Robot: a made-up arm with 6 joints.
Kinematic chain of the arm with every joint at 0, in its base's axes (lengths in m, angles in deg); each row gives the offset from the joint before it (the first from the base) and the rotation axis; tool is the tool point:
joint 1: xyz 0 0 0.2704 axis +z
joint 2: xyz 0 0 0 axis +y
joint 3: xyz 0 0 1.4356 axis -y
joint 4: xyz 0 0 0 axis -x
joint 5: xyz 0.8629 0 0 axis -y
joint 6: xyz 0 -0.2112 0 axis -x
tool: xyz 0 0 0
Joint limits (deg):
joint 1: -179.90..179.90
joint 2: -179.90..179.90
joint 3: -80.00..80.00
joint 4: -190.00..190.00
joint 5: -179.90..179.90
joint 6: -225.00..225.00
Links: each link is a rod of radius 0.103 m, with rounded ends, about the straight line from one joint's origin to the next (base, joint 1, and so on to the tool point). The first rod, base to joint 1, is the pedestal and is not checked.
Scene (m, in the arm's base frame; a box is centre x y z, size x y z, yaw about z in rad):
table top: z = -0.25
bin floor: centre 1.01 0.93 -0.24 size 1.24 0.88 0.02 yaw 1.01
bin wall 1: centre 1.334 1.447 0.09 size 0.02 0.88 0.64 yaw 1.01
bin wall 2: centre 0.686 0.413 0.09 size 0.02 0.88 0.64 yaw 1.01
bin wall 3: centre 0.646 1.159 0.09 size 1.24 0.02 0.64 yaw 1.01
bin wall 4: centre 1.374 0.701 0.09 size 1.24 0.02 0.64 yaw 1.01
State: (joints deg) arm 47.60 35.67 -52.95 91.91 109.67 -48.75
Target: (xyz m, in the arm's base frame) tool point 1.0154 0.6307 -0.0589
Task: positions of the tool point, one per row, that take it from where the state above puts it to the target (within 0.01 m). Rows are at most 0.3 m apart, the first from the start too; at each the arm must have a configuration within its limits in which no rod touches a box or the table.
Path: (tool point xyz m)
1: 0.8466 0.7781 0.3814
2: 0.9502 0.7215 0.1663
3: 1.0154 0.6307 -0.0589

